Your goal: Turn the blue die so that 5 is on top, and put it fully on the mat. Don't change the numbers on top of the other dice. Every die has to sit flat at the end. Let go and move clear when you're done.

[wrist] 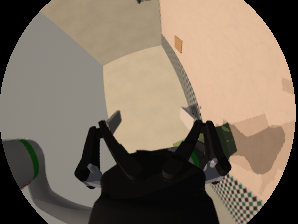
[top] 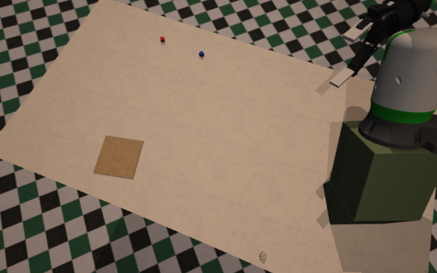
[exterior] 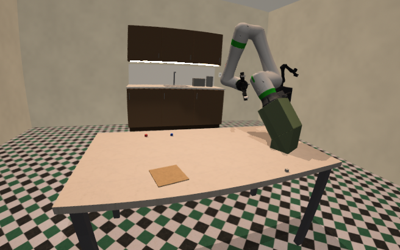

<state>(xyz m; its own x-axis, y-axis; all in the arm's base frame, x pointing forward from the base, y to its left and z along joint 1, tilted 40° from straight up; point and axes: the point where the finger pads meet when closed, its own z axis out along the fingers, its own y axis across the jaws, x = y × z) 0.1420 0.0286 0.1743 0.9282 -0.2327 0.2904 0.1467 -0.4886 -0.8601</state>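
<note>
The red die lies 650 mm ahead of my hand, 110 mm to the right of it and 370 mm below it. From my hand the other things lie so: brown mat: 530 mm ahead, 400 mm to the left, 370 mm below; then white die: 50 mm behind, 470 mm to the left, 370 mm below; then blue die: 470 mm ahead, 120 mm to the right, 370 mm below.
</note>
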